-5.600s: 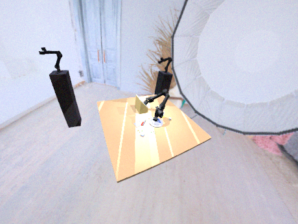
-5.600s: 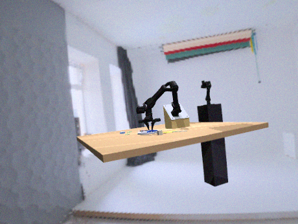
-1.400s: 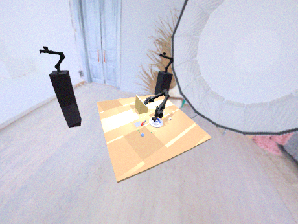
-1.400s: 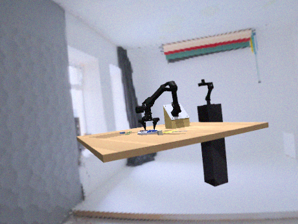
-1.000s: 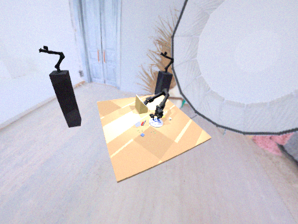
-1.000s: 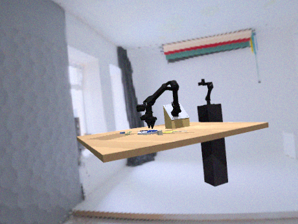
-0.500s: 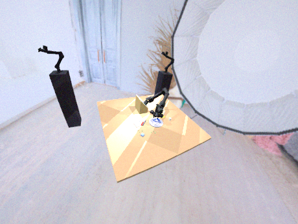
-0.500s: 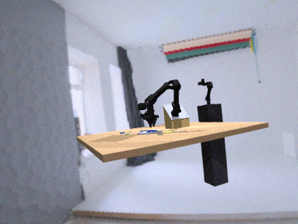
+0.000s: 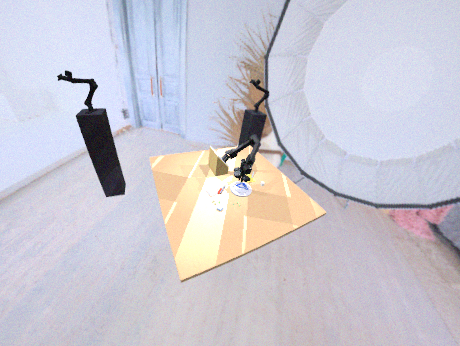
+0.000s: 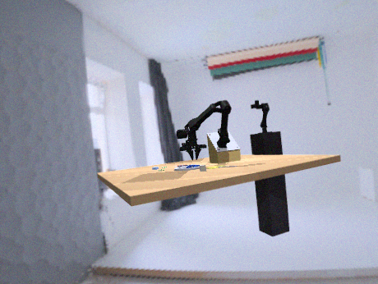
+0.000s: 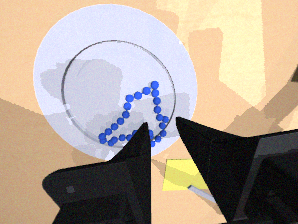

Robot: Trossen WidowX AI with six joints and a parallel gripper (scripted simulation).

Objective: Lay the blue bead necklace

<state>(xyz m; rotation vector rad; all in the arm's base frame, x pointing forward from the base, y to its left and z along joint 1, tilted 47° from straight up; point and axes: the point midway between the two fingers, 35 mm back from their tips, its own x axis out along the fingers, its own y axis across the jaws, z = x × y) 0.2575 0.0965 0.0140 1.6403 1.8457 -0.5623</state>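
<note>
My gripper tip is now 5 cm short of the round bead board, 4 cm above it and 1 cm to the left of it. Also, from my gripper tip: yellow flat piece: 15 cm to the left, 8 cm behind, 5 cm below; then red-and-grey object: 19 cm to the right, 5 cm below, 2 cm ahead; then white cylinder: 23 cm to the left, 5 cm ahead, 4 cm below.
</note>
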